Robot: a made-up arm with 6 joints. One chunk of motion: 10 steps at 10 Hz.
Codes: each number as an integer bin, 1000 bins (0 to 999) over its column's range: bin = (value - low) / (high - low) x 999, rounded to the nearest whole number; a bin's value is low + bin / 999 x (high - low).
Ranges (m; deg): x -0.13..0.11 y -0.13..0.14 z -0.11..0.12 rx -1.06..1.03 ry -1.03..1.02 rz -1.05..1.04
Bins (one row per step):
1: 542 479 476 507 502 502
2: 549 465 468 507 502 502
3: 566 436 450 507 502 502
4: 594 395 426 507 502 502
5: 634 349 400 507 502 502
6: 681 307 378 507 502 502
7: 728 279 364 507 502 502
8: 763 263 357 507 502 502
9: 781 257 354 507 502 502
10: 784 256 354 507 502 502
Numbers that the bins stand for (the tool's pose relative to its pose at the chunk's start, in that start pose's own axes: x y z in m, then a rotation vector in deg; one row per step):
1: 0.0002 -0.0005 -0.0004 0.00 0.00 0.00
2: 0.0019 -0.0043 -0.0023 0.00 0.00 0.00
3: 0.0060 -0.0122 -0.0064 0.00 0.00 0.00
4: 0.0127 -0.0232 -0.0119 0.00 0.00 0.00
5: 0.0223 -0.0357 -0.0179 0.00 0.00 0.00
6: 0.0336 -0.0470 -0.0230 0.00 0.00 0.00
7: 0.0449 -0.0546 -0.0262 0.00 0.00 0.00
8: 0.0533 -0.0589 -0.0278 0.00 0.00 0.00
9: 0.0576 -0.0605 -0.0285 0.00 0.00 0.00
10: 0.0583 -0.0608 -0.0285 0.00 0.00 0.00

